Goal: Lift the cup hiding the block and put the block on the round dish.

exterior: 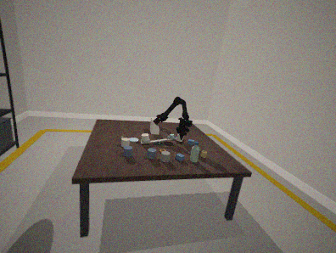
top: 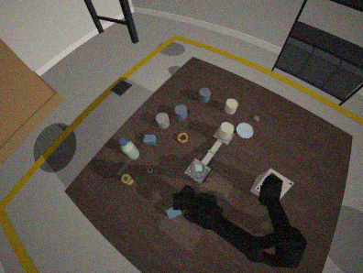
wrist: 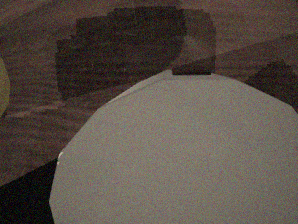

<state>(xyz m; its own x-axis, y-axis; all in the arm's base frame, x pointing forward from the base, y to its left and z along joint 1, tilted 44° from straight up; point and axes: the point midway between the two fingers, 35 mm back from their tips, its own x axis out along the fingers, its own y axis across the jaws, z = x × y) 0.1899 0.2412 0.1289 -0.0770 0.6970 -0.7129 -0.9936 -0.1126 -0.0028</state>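
My gripper tip is now 20 mm to the right of the cream cup and 10 mm below it. The rest, counted from my gripper tip: round light-blue dish: 50 mm ahead, 480 mm to the right, 20 mm below.
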